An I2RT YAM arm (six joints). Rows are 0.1 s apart.
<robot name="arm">
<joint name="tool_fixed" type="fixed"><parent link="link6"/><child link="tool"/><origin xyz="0 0 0" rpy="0 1.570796 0"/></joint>
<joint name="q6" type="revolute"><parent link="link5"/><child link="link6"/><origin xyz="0.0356 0 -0.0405" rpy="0 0 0"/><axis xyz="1 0 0"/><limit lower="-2.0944" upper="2.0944"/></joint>
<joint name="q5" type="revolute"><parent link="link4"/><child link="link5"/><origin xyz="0.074 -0.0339 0.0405" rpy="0 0 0"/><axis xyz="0 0 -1"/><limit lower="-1.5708" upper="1.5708"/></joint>
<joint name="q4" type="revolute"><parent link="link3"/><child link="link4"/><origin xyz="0.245 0.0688 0.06" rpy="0 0 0"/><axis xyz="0 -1 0"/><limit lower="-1.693" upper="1.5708"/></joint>
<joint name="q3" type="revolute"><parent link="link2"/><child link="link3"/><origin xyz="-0.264 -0.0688 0" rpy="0 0 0"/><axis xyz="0 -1 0"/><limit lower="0" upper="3.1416"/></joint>
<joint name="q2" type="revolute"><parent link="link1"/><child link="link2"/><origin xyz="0.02 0.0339 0.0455" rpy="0 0 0"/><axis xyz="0 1 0"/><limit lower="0" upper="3.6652"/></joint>
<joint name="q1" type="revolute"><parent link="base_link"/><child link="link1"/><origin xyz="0 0 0.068" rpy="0 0 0"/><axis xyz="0 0 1"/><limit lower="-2.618" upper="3.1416"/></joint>
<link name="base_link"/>
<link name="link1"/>
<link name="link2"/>
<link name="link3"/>
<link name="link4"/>
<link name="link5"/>
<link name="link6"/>
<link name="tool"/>
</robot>
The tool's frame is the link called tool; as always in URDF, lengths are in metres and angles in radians.
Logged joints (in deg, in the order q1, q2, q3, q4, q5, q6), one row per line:
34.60 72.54 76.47 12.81 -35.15 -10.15
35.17 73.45 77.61 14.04 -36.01 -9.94
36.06 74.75 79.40 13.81 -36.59 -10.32
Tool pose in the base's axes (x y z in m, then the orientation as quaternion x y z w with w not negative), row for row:
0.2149 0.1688 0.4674 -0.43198 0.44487 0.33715 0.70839
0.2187 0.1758 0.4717 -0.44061 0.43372 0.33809 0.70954
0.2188 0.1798 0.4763 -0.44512 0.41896 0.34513 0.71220
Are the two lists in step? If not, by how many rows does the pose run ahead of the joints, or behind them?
The pose runs 1 row behind the joints: the pose in row i belongs to the joints in row i - 1.
